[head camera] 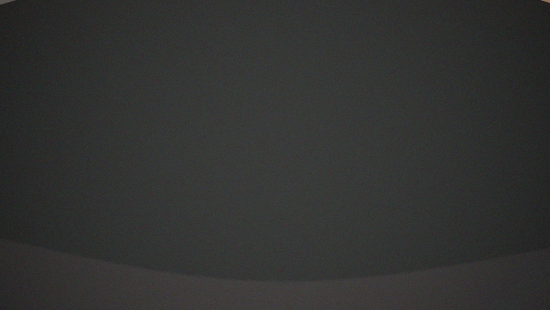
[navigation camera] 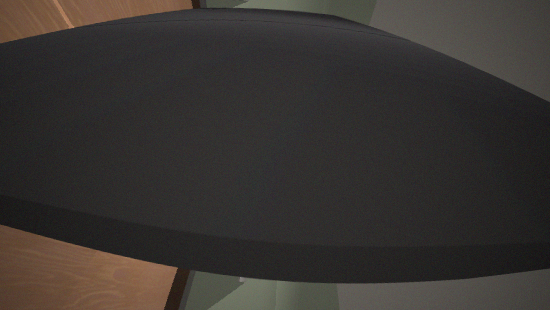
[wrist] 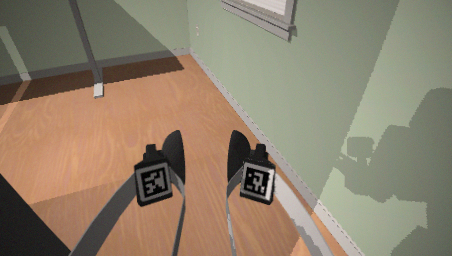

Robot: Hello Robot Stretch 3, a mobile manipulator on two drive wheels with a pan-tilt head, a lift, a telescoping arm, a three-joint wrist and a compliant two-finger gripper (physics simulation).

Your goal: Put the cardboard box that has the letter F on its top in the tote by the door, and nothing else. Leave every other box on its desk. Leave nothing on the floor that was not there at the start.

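Frame: origin at the robot's base, x back, y right, z up, level; millimetres.
Seen in the pictures: gripper, fingertip midpoint: [wrist: 206,149].
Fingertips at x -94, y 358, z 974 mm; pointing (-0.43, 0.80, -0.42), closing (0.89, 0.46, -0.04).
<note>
A point is followed by its place in that frame.
My gripper [wrist: 206,149] @(x -94, y 359, z 974 mm) is open and empty in the wrist view, its two dark fingertips apart with wooden floor showing between and beyond them. The box with the letter F, the other boxes and the tote do not show in the head, navigation or wrist views. A grey desk leg [wrist: 86,42] @(x -2077, y 1671, z 432 mm) with a pale foot [wrist: 98,90] @(x -1931, y 1527, z 26 mm) stands at the upper left of the wrist view; the desk's top is out of view.
A large dark surface [head camera: 275,140] @(x -149, y 15, z 1324 mm) [navigation camera: 275,140] @(x -164, y -62, z 1258 mm) covers most of the head and navigation views. A dark object [wrist: 22,227] @(x -413, y 270, z 741 mm) stands at the wrist view's lower left edge. A green wall [wrist: 320,90] @(x -3, y 1212, z 620 mm) with a window [wrist: 270,6] @(x -341, y 1530, z 874 mm) runs along the right, carrying a shadow.
</note>
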